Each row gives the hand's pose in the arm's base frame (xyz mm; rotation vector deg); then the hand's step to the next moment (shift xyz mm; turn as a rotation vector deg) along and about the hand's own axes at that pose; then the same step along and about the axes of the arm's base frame.
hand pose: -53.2 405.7 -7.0 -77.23 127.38 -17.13
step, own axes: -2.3 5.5 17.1 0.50 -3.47 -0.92
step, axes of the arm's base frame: 5.8 6.0 -16.1 1.96 -2.18 2.14
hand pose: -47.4 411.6 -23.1 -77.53 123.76 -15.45
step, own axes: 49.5 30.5 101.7 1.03 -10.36 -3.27
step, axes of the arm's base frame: 18.0 -16.3 -114.6 5.70 -6.16 6.98
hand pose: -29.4 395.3 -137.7 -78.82 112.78 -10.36
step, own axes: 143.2 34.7 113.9 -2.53 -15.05 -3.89
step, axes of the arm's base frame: 19.4 -77.7 -168.1 9.51 -5.23 11.41
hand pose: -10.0 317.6 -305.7 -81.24 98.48 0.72
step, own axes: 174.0 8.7 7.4 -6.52 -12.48 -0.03
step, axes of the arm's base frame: 4.7 -130.0 -116.1 9.64 0.77 10.24
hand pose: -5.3 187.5 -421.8 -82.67 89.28 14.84
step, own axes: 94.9 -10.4 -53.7 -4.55 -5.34 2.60
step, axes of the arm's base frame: -2.0 -102.7 -38.0 5.12 3.32 4.33
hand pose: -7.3 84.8 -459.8 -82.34 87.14 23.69
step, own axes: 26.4 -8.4 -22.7 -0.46 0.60 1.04
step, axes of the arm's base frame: 2.7 -34.9 -7.4 -0.20 1.22 -0.34
